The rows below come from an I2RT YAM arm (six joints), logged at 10 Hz.
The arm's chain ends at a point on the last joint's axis. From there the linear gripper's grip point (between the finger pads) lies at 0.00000 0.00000 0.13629 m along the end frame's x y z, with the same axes.
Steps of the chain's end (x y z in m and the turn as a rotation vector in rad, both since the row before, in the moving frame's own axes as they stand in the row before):
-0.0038 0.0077 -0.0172 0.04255 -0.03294 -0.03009
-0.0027 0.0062 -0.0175 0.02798 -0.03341 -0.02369
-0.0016 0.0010 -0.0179 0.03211 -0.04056 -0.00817
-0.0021 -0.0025 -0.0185 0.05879 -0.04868 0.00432
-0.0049 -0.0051 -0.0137 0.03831 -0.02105 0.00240
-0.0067 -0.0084 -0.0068 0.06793 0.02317 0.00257
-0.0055 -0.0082 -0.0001 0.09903 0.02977 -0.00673
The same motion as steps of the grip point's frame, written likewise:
-0.0084 0.0020 -0.0174 0.04255 -0.03294 -0.03009
-0.0073 0.0024 -0.0176 0.02798 -0.03341 -0.02369
-0.0071 -0.0034 -0.0181 0.03211 -0.04056 -0.00817
-0.0087 -0.0105 -0.0189 0.05879 -0.04868 0.00432
-0.0078 -0.0103 -0.0138 0.03831 -0.02105 0.00240
-0.0035 -0.0176 -0.0072 0.06793 0.02317 0.00257
-0.0015 -0.0217 -0.0008 0.09903 0.02977 -0.00673

